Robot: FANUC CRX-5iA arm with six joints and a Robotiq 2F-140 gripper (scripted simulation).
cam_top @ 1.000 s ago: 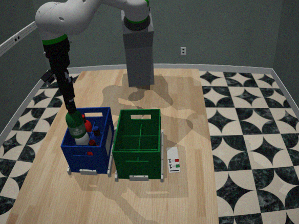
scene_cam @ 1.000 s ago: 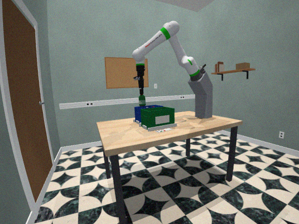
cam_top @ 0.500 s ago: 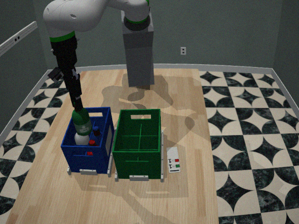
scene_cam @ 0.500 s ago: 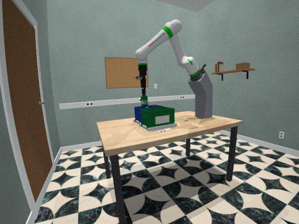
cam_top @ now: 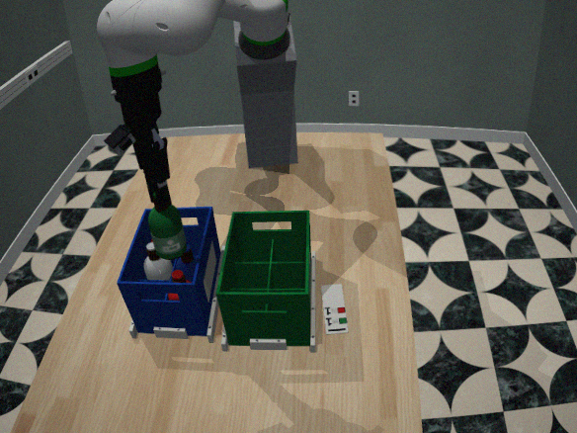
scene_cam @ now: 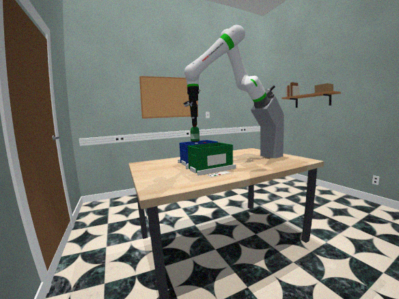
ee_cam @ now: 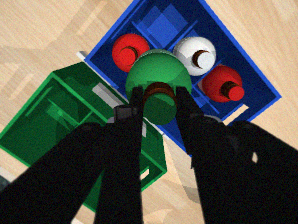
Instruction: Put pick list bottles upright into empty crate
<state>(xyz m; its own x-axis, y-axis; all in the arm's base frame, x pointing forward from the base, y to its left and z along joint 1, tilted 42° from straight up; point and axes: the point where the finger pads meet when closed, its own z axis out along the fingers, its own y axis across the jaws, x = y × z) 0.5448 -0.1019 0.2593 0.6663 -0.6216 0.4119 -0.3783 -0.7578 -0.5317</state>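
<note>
Now: the green bottle 8 cm below my hand. Round my hand: blue bottle (26 cm below, 4 cm behind); then white bottle (26 cm below, 8 cm to the right, 2 cm behind); then blue crate (27 cm below, 4 cm to the right, 3 cm behind).
</note>
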